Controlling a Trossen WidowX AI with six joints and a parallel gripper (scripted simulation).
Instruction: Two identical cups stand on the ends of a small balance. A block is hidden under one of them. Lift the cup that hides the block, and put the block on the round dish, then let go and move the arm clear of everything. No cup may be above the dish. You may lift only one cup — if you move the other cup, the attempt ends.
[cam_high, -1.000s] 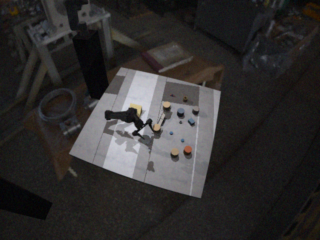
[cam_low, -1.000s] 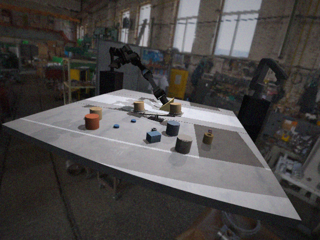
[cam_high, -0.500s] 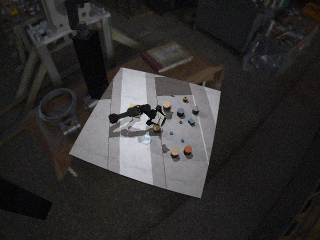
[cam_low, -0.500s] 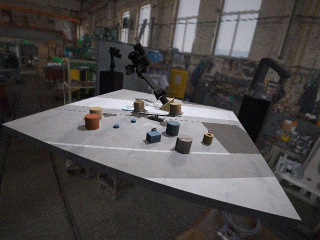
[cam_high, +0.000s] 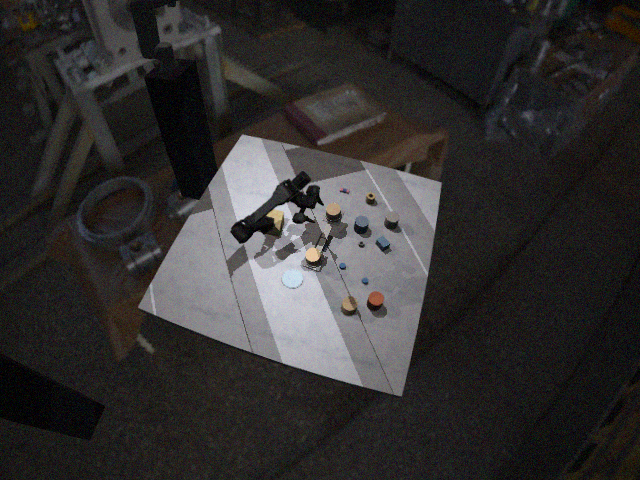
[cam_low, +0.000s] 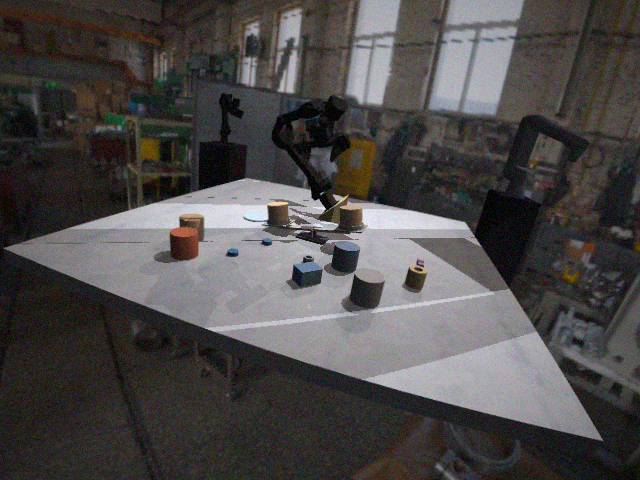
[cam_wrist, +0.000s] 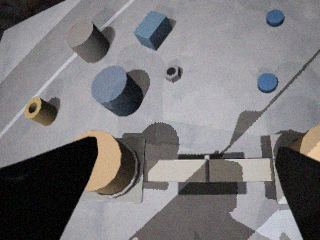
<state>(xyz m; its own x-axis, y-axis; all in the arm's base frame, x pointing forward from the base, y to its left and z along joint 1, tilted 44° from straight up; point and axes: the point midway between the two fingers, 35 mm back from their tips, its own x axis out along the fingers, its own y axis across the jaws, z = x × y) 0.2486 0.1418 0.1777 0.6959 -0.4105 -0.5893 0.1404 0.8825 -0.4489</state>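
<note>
Right now the pale green block is 21 cm below my gripper tip, 11 cm to the right of it and 1 cm ahead of it. The rest, counted from my gripper tip: dark blue cylinder (21 cm below, 17 cm to the left, 17 cm ahead); balance beam (21 cm below, 3 cm ahead, 2 cm to the left); balance (22 cm below, 3 cm ahead, 2 cm to the left).
</note>
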